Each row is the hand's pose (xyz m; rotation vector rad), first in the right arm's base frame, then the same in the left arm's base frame.
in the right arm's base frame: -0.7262 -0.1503 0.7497 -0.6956 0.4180 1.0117
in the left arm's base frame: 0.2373 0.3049 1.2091 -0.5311 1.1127 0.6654
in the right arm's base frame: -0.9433 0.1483 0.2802 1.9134 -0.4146 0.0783
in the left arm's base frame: -0.0597 0.6102 0.7904 1.4650 -0.4817 -0.6173
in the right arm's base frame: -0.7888 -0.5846 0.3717 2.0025 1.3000 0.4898
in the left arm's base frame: -0.1680 -0.0836 1.0668 2.1774 1.0243 -0.4081
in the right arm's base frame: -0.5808 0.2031 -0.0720 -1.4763 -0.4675 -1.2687
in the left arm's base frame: 0.0596 0.4316 0.3296 -2.1394 0.0644 -1.1619
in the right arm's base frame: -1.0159 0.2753 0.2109 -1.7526 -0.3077 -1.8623
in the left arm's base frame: -0.1037 0.7466 0.7152 -2.5745 0.0759 -1.6504
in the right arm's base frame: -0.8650 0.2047 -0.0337 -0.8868 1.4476 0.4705
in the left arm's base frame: -0.1395 0.5798 0.4733 -0.6097 2.1465 0.1384
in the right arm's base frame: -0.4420 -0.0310 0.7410 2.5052 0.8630 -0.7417
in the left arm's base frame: 0.4968 0.2640 1.0477 2.3319 0.2589 -1.5692
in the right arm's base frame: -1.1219 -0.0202 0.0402 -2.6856 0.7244 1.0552
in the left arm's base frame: -0.3840 0.5248 0.7167 2.1997 -1.5656 -1.5492
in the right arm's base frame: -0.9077 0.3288 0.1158 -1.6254 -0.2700 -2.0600
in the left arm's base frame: -0.0491 0.7263 0.5730 -2.4960 0.0338 -1.8999
